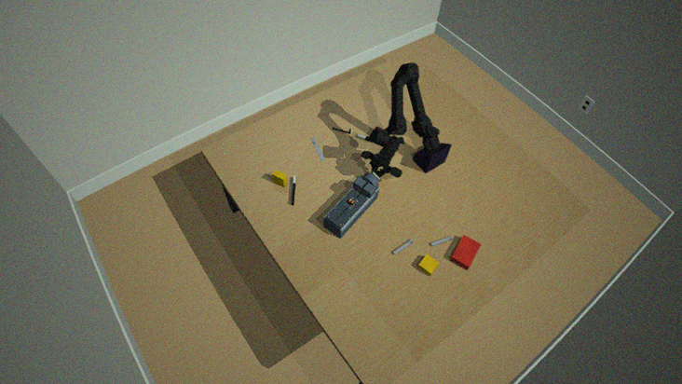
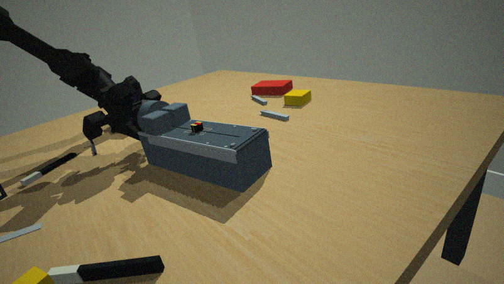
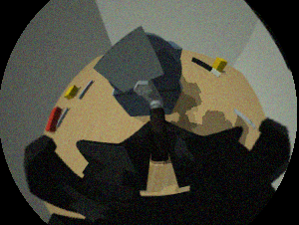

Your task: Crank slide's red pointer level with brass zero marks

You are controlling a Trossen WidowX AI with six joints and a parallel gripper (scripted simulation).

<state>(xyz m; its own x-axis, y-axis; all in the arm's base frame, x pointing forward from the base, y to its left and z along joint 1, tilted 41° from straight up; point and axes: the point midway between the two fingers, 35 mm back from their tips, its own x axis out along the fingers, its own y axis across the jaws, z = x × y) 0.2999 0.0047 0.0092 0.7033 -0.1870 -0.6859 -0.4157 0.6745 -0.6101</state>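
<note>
My gripper tip is 15 cm short of the red pointer, 8 cm to the right of it and 4 cm below it. From my gripper tip the other things lie so: red block (17 cm behind, 46 cm to the left, 2 cm below); dark crank handle (2 cm behind, 1 cm to the right, 2 cm above); grey bar (12 cm ahead, 29 cm to the right, 4 cm below).
</note>
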